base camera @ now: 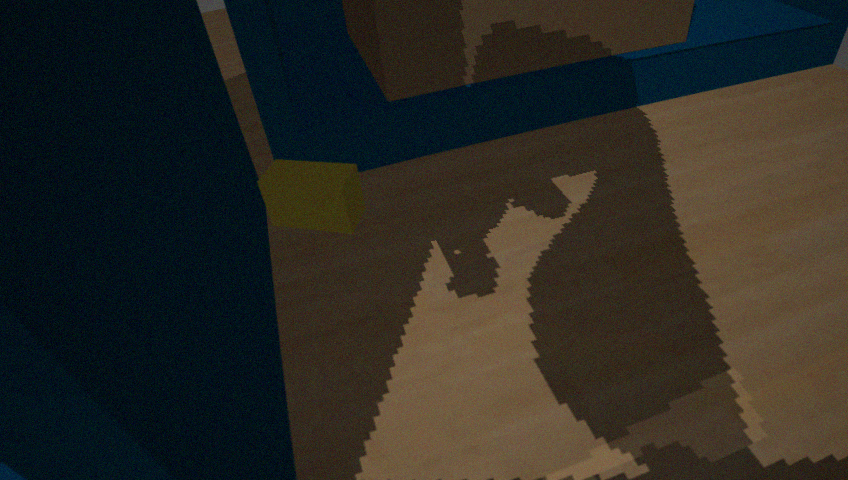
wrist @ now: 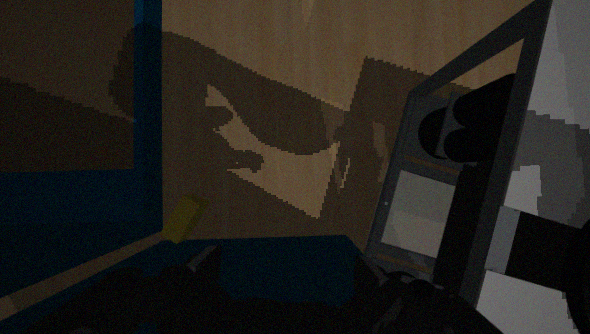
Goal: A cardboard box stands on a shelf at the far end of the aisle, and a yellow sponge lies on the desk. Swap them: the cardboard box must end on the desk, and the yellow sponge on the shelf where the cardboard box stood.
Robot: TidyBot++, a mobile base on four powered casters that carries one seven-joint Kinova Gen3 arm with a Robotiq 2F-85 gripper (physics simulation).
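Frame: origin at the arm's base, x ahead, y left, z up, level; metres.
Seen in the pictures: gripper, between the fingertips: [wrist: 287, 266].
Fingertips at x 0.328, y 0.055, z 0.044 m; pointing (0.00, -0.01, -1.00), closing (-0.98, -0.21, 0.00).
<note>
Offsets run from my fingertips to a thing's top centre. "spot": to the spot under its first point. Level surfaces: height alone.
A yellow sponge @[0.228 m ahead, 0.110 m left, 0.378 m down] [base camera: 310, 196] [wrist: 184, 220] lies on the wooden floor in a narrow corner between blue shelf units. My gripper [wrist: 287, 266] is open and empty. Its fingertips point down at the bottom of the wrist view, with the sponge beyond and left of the left fingertip, apart from it. A large brown box @[spot: 0.415 m ahead, 0.161 m right, 0.316 m down] [base camera: 535, 35] [wrist: 60, 120] stands on the low blue shelf board @[spot: 0.375 m ahead, 0.104 m right, 0.404 m down] [base camera: 493, 115] [wrist: 148, 150]. I cannot tell whether it is the cardboard box of the task. The desk does not show in either view.
A dark blue panel [base camera: 130, 208] rises along the left of the base view, beside the sponge. Another blue surface [wrist: 287, 270] lies below the fingers. My mobile base's dark frame [wrist: 487, 200] stands at the right of the wrist view. Shadows of the arm fall across the wooden floor @[0.440 m down] [base camera: 476, 356] [wrist: 280, 45].
</note>
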